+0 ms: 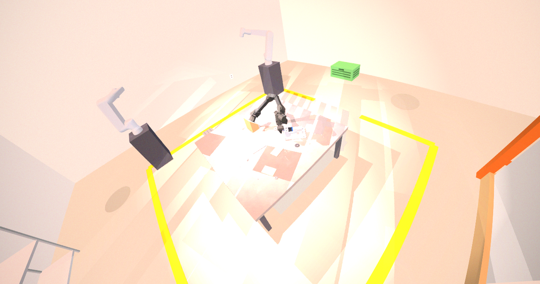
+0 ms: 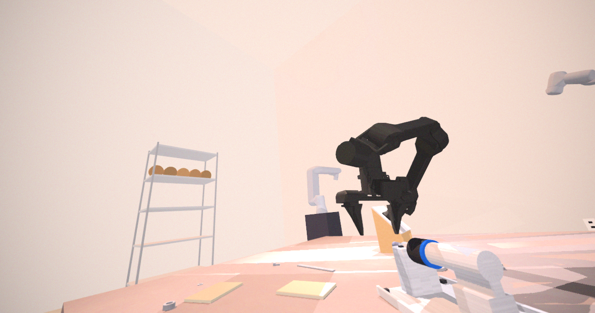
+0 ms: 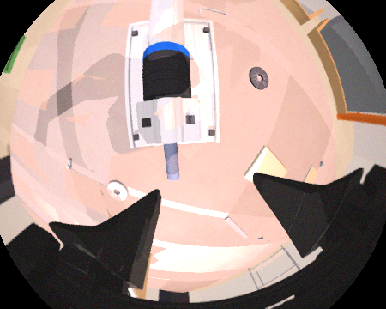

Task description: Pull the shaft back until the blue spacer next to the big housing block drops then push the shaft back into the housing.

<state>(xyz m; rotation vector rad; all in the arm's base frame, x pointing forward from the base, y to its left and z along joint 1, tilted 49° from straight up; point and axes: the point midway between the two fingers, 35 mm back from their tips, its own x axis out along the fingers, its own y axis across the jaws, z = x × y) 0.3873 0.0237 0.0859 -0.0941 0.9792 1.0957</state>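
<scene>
Right now my gripper tip is 8 cm to the right of the grey-blue shaft, 3 cm short of it and 2 cm above it. From my gripper tip the other things lie so: black collar: 8 cm to the left, 4 cm ahead, 3 cm below; black sleeve: 9 cm to the left, 4 cm ahead, 3 cm below; blue spacer: 11 cm to the left, 6 cm ahead, 3 cm below.
</scene>
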